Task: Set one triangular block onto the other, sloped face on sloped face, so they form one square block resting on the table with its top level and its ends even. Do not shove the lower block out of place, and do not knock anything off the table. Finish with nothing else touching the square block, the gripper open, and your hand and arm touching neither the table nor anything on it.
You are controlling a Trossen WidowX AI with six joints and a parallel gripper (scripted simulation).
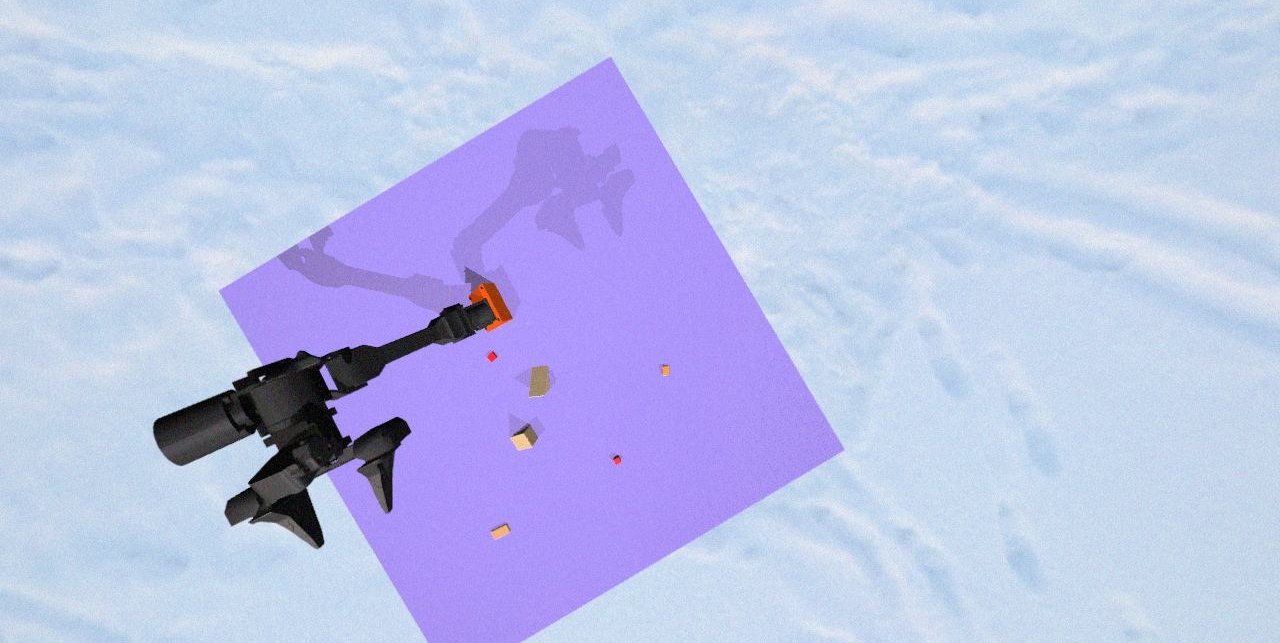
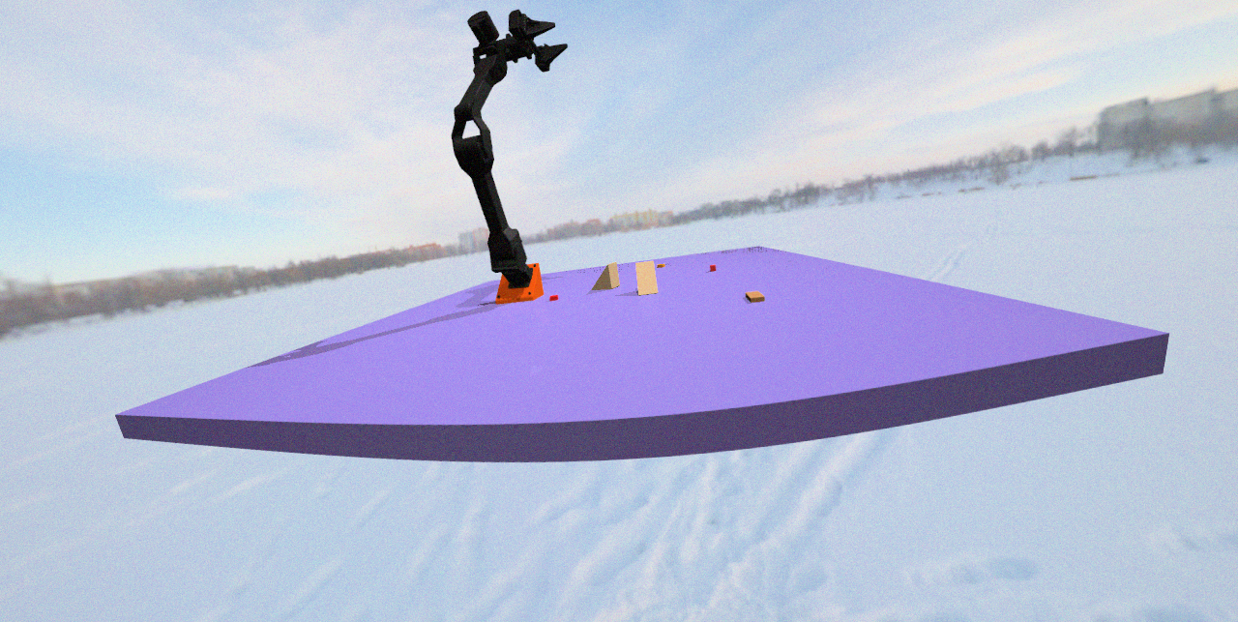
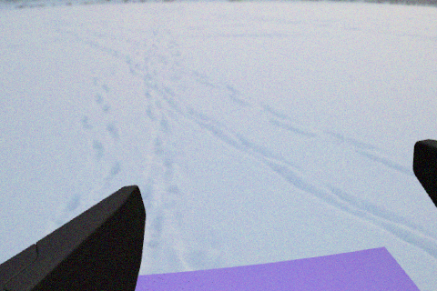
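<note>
Right now my gripper tip is 650 mm above the triangular block, 130 mm short of it and 30 mm to the left of it.
</note>
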